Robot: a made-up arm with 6 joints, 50 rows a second.
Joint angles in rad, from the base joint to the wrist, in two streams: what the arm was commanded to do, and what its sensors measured. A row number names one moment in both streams.
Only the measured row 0 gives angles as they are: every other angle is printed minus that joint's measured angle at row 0.
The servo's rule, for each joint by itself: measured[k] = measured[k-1] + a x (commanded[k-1-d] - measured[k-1]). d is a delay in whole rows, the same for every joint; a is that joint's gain. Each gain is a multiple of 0.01, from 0.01 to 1. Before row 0 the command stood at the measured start. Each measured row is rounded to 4 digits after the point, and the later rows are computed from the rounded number. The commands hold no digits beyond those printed.
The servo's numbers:
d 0
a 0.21 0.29 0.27 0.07 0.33 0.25
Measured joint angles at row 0:
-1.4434 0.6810 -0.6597 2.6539 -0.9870 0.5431
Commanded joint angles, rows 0 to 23:
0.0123 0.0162 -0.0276 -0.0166 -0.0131 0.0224
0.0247 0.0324 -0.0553 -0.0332 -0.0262 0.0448
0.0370 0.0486 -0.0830 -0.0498 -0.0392 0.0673
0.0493 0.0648 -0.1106 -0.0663 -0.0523 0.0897
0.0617 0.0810 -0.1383 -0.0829 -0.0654 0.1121
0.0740 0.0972 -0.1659 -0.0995 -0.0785 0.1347
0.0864 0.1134 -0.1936 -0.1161 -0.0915 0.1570
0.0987 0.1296 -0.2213 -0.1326 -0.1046 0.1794
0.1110 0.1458 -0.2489 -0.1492 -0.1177 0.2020
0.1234 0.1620 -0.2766 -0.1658 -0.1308 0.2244
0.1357 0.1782 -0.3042 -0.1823 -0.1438 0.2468
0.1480 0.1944 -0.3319 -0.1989 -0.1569 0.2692
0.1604 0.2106 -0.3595 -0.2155 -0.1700 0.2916
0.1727 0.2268 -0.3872 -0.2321 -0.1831 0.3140
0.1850 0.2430 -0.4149 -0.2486 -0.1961 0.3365
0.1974 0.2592 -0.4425 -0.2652 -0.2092 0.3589
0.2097 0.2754 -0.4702 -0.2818 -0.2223 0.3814
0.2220 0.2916 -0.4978 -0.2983 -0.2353 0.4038
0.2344 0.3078 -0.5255 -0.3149 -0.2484 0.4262
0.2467 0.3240 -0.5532 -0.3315 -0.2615 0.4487
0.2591 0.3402 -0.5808 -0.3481 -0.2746 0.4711
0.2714 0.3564 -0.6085 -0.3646 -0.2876 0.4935
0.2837 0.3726 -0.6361 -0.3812 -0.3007 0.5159
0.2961 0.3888 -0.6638 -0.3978 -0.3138 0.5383
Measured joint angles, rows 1 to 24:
0.0026 0.0047 -0.0075 -0.0012 -0.0043 0.0056
0.0072 0.0127 -0.0204 -0.0034 -0.0115 0.0154
0.0135 0.0231 -0.0373 -0.0066 -0.0206 0.0284
0.0210 0.0352 -0.0571 -0.0108 -0.0311 0.0437
0.0295 0.0485 -0.0790 -0.0158 -0.0424 0.0608
0.0388 0.0626 -0.1025 -0.0217 -0.0543 0.0793
0.0488 0.0773 -0.1271 -0.0283 -0.0666 0.0987
0.0593 0.0925 -0.1525 -0.0356 -0.0791 0.1189
0.0702 0.1080 -0.1785 -0.0436 -0.0918 0.1397
0.0814 0.1237 -0.2050 -0.0522 -0.1047 0.1609
0.0928 0.1395 -0.2318 -0.0613 -0.1176 0.1824
0.1044 0.1554 -0.2588 -0.0709 -0.1306 0.2041
0.1162 0.1714 -0.2860 -0.0810 -0.1436 0.2260
0.1281 0.1875 -0.3133 -0.0916 -0.1566 0.2480
0.1400 0.2036 -0.3407 -0.1026 -0.1696 0.2701
0.1521 0.2197 -0.3682 -0.1140 -0.1827 0.2923
0.1642 0.2359 -0.3957 -0.1257 -0.1958 0.3146
0.1763 0.2521 -0.4233 -0.1378 -0.2088 0.3369
0.1885 0.2683 -0.4509 -0.1502 -0.2219 0.3592
0.2007 0.2845 -0.4785 -0.1629 -0.2350 0.3816
0.2130 0.3007 -0.5061 -0.1759 -0.2481 0.4040
0.2253 0.3169 -0.5337 -0.1891 -0.2611 0.4264
0.2376 0.3331 -0.5613 -0.2025 -0.2742 0.4488
0.2499 0.3493 -0.5890 -0.2162 -0.2873 0.4712

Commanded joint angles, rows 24 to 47:
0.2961 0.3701 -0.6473 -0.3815 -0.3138 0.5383
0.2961 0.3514 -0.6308 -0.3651 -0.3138 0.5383
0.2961 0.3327 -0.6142 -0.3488 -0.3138 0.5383
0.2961 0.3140 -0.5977 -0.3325 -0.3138 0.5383
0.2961 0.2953 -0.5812 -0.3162 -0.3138 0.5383
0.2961 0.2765 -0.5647 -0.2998 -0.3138 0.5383
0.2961 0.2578 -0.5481 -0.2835 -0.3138 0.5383
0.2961 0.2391 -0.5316 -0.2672 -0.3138 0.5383
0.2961 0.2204 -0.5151 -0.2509 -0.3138 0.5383
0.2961 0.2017 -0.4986 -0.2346 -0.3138 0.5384
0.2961 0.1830 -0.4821 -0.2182 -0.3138 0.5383
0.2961 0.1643 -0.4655 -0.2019 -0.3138 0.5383
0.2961 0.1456 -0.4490 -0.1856 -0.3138 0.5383
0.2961 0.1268 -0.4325 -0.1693 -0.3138 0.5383
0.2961 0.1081 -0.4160 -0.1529 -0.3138 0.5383
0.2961 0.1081 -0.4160 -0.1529 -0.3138 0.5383
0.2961 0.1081 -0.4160 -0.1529 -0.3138 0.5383
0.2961 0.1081 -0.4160 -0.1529 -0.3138 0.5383
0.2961 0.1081 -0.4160 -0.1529 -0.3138 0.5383
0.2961 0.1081 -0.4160 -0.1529 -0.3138 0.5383
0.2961 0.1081 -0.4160 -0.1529 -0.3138 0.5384
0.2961 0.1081 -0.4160 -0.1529 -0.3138 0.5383
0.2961 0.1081 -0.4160 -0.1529 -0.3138 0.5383
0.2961 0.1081 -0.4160 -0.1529 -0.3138 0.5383
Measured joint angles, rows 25 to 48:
0.2596 0.3553 -0.6047 -0.2278 -0.2960 0.4880
0.2673 0.3542 -0.6117 -0.2374 -0.3019 0.5006
0.2733 0.3480 -0.6124 -0.2452 -0.3058 0.5100
0.2781 0.3381 -0.6084 -0.2513 -0.3084 0.5171
0.2819 0.3257 -0.6011 -0.2558 -0.3102 0.5224
0.2849 0.3114 -0.5913 -0.2589 -0.3114 0.5264
0.2873 0.2959 -0.5796 -0.2606 -0.3122 0.5294
0.2891 0.2794 -0.5666 -0.2611 -0.3127 0.5316
0.2906 0.2623 -0.5527 -0.2604 -0.3131 0.5333
0.2918 0.2447 -0.5381 -0.2586 -0.3133 0.5346
0.2927 0.2268 -0.5230 -0.2558 -0.3135 0.5355
0.2934 0.2087 -0.5075 -0.2520 -0.3136 0.5362
0.2940 0.1904 -0.4917 -0.2474 -0.3137 0.5367
0.2944 0.1720 -0.4757 -0.2419 -0.3137 0.5371
0.2948 0.1535 -0.4596 -0.2357 -0.3137 0.5374
0.2951 0.1403 -0.4478 -0.2299 -0.3137 0.5376
0.2953 0.1310 -0.4392 -0.2245 -0.3137 0.5378
0.2955 0.1244 -0.4329 -0.2195 -0.3137 0.5379
0.2956 0.1197 -0.4283 -0.2148 -0.3137 0.5380
0.2957 0.1163 -0.4250 -0.2105 -0.3137 0.5381
0.2958 0.1139 -0.4226 -0.2065 -0.3137 0.5382
0.2959 0.1122 -0.4208 -0.2027 -0.3137 0.5382
0.2959 0.1110 -0.4195 -0.1992 -0.3137 0.5382
0.2959 0.1102 -0.4186 -0.1960 -0.3137 0.5382

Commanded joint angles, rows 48 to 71:
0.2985 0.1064 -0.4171 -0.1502 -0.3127 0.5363
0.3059 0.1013 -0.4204 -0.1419 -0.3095 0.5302
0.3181 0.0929 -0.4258 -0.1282 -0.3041 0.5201
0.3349 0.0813 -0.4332 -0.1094 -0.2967 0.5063
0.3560 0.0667 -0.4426 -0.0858 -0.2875 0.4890
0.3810 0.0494 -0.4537 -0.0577 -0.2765 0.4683
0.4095 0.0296 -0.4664 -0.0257 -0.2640 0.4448
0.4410 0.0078 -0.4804 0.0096 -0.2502 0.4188
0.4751 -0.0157 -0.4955 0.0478 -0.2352 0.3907
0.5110 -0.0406 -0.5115 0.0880 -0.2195 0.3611
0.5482 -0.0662 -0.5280 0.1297 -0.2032 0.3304
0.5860 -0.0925 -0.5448 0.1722 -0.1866 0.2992
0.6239 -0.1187 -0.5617 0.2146 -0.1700 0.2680
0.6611 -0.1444 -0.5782 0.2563 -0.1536 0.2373
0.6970 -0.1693 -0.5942 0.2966 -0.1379 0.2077
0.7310 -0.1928 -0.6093 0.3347 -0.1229 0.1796
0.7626 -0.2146 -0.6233 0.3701 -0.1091 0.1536
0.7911 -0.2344 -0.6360 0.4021 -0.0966 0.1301
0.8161 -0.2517 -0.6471 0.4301 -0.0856 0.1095
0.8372 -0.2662 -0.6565 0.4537 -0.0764 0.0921
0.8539 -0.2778 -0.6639 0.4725 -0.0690 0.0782
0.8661 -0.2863 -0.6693 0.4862 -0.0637 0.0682
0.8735 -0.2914 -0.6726 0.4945 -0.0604 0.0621
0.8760 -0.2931 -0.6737 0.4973 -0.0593 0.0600
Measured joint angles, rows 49 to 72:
0.2964 0.1091 -0.4182 -0.1928 -0.3134 0.5377
0.2984 0.1068 -0.4188 -0.1892 -0.3121 0.5358
0.3025 0.1028 -0.4207 -0.1849 -0.3095 0.5319
0.3093 0.0966 -0.4241 -0.1796 -0.3053 0.5255
0.3191 0.0879 -0.4291 -0.1730 -0.2994 0.5164
0.3321 0.0767 -0.4357 -0.1649 -0.2918 0.5044
0.3484 0.0630 -0.4440 -0.1552 -0.2826 0.4895
0.3678 0.0470 -0.4538 -0.1437 -0.2719 0.4718
0.3903 0.0288 -0.4651 -0.1303 -0.2598 0.4515
0.4156 0.0087 -0.4776 -0.1150 -0.2465 0.4289
0.4434 -0.0130 -0.4912 -0.0979 -0.2322 0.4043
0.4733 -0.0361 -0.5057 -0.0790 -0.2172 0.3780
0.5049 -0.0601 -0.5208 -0.0584 -0.2016 0.3505
0.5377 -0.0845 -0.5363 -0.0364 -0.1858 0.3222
0.5712 -0.1091 -0.5519 -0.0131 -0.1700 0.2936
0.6048 -0.1334 -0.5674 0.0112 -0.1545 0.2651
0.6379 -0.1569 -0.5825 0.0363 -0.1395 0.2372
0.6701 -0.1794 -0.5969 0.0619 -0.1253 0.2104
0.7008 -0.2004 -0.6105 0.0877 -0.1122 0.1852
0.7294 -0.2195 -0.6229 0.1133 -0.1004 0.1619
0.7555 -0.2364 -0.6340 0.1384 -0.0900 0.1410
0.7787 -0.2509 -0.6435 0.1627 -0.0813 0.1228
0.7986 -0.2626 -0.6514 0.1859 -0.0744 0.1076
0.8149 -0.2714 -0.6574 0.2077 -0.0694 0.0957

